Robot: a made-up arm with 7 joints.
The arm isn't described. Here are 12 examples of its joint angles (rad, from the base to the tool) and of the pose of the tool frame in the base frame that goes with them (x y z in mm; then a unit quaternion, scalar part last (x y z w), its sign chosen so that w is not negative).
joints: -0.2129 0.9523 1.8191 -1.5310 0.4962 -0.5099 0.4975
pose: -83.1 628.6 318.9 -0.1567 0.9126 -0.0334 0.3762
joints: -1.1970 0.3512 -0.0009 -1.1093 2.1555 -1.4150 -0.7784
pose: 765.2 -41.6 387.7 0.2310 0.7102 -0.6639 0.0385
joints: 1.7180 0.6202 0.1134 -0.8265 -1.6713 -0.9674 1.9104
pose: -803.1 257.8 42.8 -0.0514 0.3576 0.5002 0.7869
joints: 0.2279 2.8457 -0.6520 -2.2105 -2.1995 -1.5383 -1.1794
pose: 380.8 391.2 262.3 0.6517 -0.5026 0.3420 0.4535
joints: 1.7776 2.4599 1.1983 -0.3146 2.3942 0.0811 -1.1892
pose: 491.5 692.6 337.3 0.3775 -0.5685 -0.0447 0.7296
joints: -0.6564 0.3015 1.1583 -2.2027 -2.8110 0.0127 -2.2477
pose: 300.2 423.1 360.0 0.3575 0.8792 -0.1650 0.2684
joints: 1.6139 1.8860 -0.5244 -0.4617 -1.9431 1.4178 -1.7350
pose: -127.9 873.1 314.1 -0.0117 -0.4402 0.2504 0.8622
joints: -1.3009 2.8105 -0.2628 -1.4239 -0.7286 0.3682 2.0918
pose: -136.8 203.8 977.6 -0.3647 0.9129 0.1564 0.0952
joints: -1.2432 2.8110 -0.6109 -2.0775 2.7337 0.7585 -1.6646
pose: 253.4 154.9 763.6 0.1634 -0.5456 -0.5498 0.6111
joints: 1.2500 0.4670 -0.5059 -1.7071 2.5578 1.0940 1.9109
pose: -227.6 -63.2 -407.3 -0.0555 -0.6605 -0.6160 0.4255
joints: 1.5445 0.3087 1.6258 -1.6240 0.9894 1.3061 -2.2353
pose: -461.7 487.7 317.7 0.1874 0.2294 -0.0821 0.9516
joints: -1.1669 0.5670 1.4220 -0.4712 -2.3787 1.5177 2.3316
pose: 712.2 422.1 110.0 -0.4145 0.6305 -0.6415 0.1380
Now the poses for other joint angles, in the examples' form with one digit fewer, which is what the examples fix.
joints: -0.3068 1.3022 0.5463 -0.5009 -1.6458 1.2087 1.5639
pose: 321 798 201 0.790 -0.545 0.243 0.143
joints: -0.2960 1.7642 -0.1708 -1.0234 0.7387 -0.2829 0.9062
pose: 519 633 413 -0.079 -0.879 0.084 0.462
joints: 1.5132 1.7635 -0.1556 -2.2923 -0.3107 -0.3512 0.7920
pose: -104 218 -195 -0.456 -0.139 -0.191 0.858
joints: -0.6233 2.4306 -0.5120 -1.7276 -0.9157 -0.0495 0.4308
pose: 502 349 572 0.602 -0.208 -0.706 0.311
